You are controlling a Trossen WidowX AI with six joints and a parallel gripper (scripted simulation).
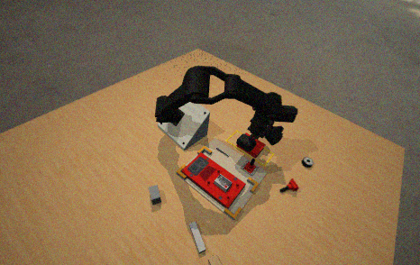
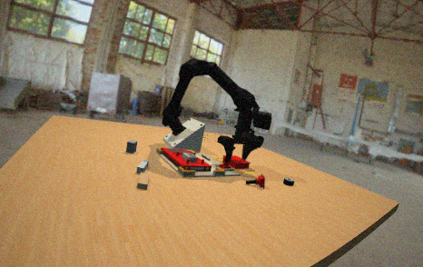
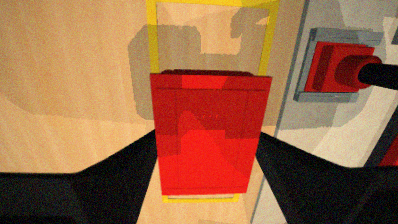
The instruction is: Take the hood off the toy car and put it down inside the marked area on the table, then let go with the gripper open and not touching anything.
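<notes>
My gripper tip is now right at the red hood. The rest, counted from my gripper tip: pale fixture plate (1 cm ahead, 19 cm to the right); black wheel (21 cm ahead, 11 cm to the left).
</notes>
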